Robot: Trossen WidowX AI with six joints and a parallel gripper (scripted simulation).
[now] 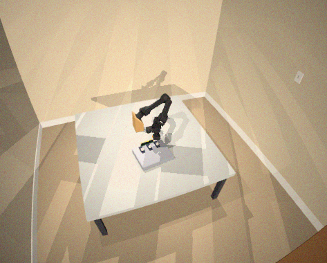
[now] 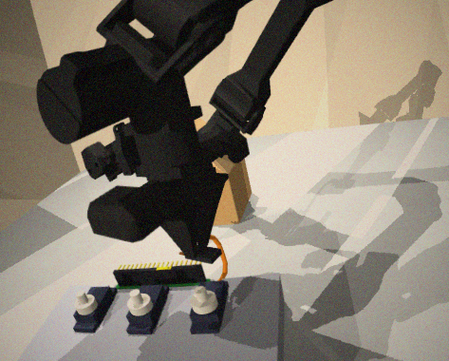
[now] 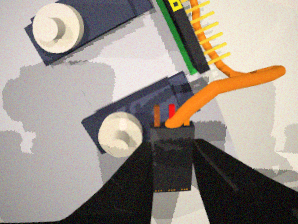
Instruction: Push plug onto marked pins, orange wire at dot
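Right now the yellow band is 60 mm to the right of my gripper tip, 40 mm below it and 20 mm behind it. Round my gripper tip: grey printed holder (140 mm ahead, 90 mm below, 60 mm to the right); then black header (80 mm to the right, 50 mm below, 20 mm behind).
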